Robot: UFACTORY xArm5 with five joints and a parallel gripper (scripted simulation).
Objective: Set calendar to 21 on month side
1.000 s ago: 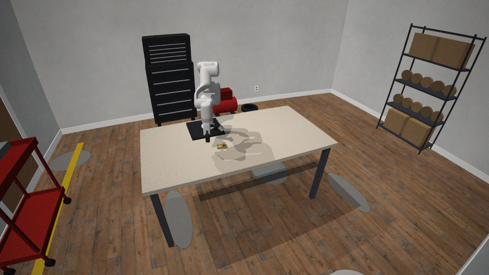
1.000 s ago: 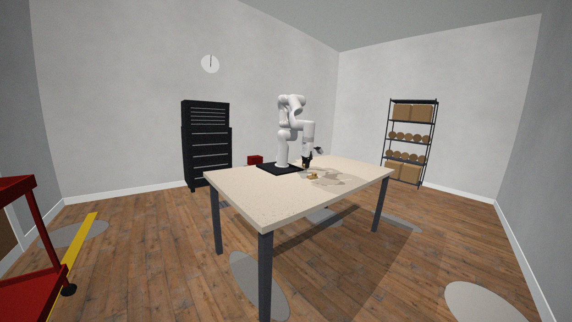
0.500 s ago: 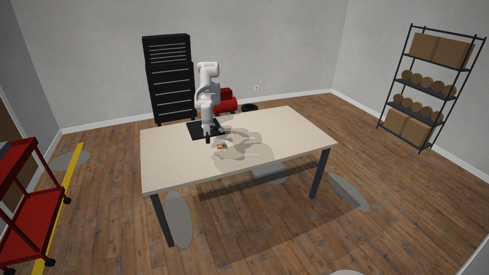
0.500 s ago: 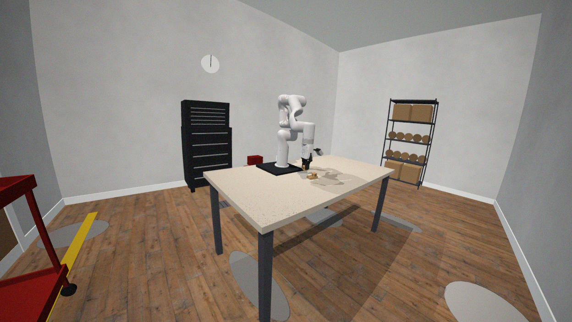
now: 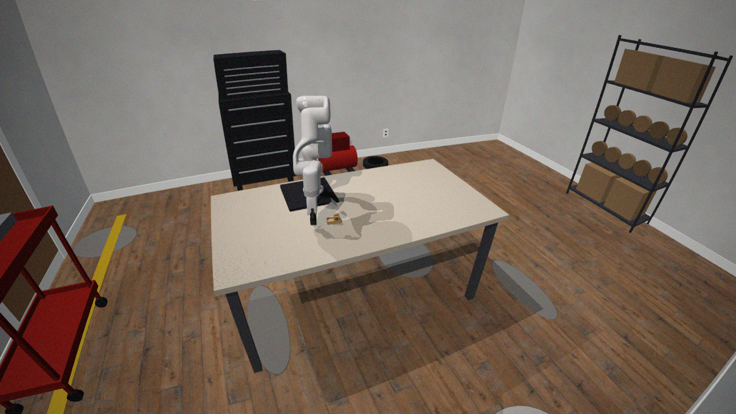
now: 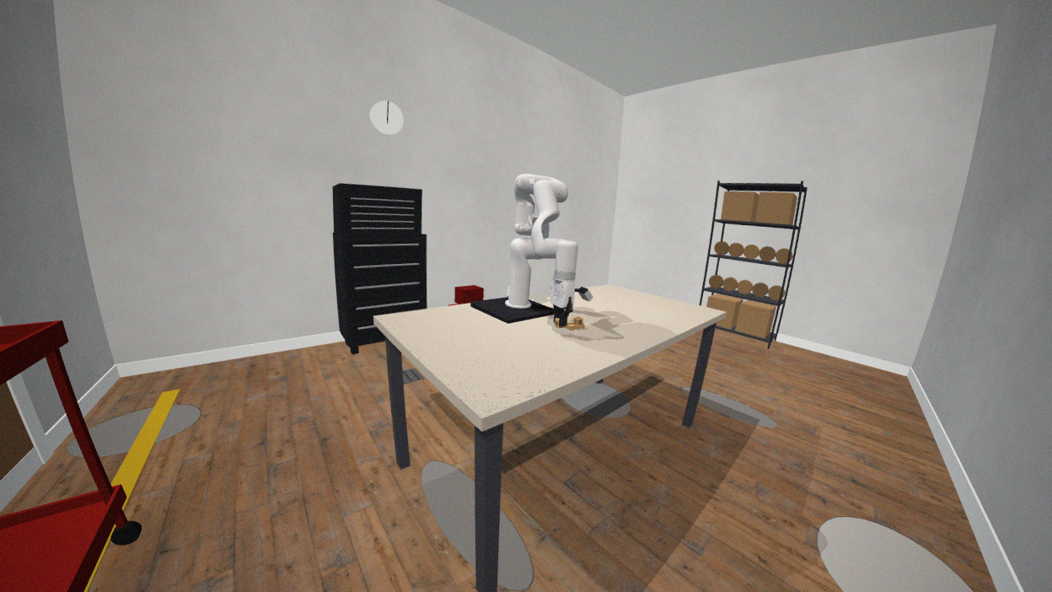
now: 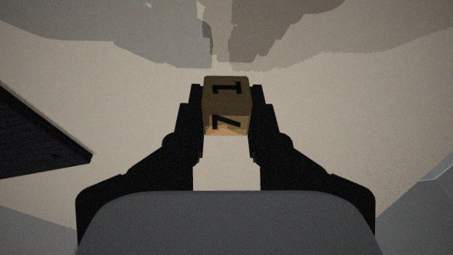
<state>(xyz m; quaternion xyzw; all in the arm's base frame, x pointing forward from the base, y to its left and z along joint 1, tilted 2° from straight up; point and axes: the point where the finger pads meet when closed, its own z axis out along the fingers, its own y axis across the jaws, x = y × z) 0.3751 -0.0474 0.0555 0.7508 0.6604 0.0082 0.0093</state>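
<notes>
Now: the wooden tray 40 mm behind my hand, 110 mm to the left of it and 50 mm below it. Also, from my hand: wooden digit cube 20 mm below.
</notes>
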